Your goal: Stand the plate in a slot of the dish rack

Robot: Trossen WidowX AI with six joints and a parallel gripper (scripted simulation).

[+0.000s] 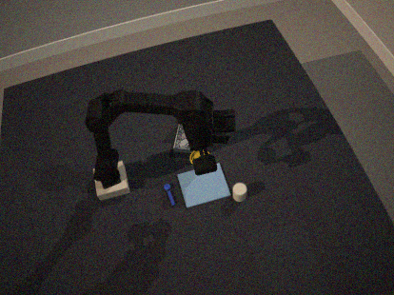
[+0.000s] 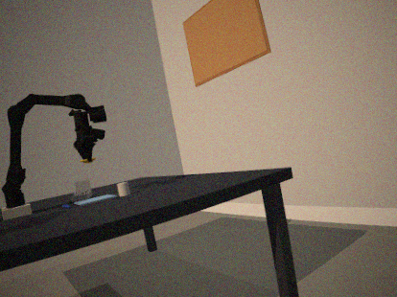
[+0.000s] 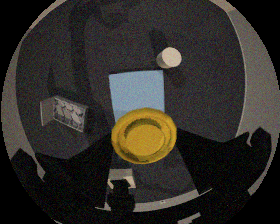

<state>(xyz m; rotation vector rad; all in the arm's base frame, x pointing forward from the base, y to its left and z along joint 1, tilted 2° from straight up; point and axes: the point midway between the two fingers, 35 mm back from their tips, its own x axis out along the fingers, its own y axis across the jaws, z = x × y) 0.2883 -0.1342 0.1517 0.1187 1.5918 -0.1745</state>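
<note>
My gripper tip is 20 mm short of the grey wire dish rack, 200 mm to the right of it and 130 mm above it. Also, from my gripper tip: white cup: 90 mm ahead, 90 mm to the right, 130 mm below; then blue spoon: 120 mm behind, 20 mm to the left, 150 mm below; then yellow plate: 10 mm above.
</note>
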